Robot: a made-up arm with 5 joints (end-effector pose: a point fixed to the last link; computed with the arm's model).
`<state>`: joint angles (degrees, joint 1 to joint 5).
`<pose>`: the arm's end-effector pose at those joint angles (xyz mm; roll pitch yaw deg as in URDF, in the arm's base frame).
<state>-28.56 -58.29 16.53 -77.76 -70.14</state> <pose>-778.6 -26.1 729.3 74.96 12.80 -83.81</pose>
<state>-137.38 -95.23 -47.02 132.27 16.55</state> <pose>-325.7 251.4 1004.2 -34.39 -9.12 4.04</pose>
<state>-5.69 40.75 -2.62 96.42 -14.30</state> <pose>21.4 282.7 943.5 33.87 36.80 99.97</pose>
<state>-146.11 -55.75 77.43 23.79 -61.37</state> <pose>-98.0 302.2 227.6 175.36 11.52 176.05</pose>
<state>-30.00 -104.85 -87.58 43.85 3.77</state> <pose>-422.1 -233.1 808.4 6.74 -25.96 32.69</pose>
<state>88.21 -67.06 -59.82 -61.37 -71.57</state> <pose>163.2 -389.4 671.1 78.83 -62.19 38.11</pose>
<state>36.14 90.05 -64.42 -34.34 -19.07</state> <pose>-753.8 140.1 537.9 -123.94 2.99 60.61</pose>
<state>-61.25 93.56 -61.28 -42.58 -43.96</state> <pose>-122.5 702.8 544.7 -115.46 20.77 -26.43</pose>
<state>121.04 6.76 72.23 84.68 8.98</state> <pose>104.9 454.5 709.7 48.08 -42.29 178.55</pose>
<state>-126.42 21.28 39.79 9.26 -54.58</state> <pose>-379.3 552.5 848.0 60.02 -41.73 -120.15</pose>
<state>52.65 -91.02 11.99 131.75 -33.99</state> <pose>237.5 126.1 764.5 -80.35 -20.87 -80.65</pose>
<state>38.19 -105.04 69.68 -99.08 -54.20</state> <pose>-85.0 -433.9 303.4 -158.60 48.92 138.25</pose>
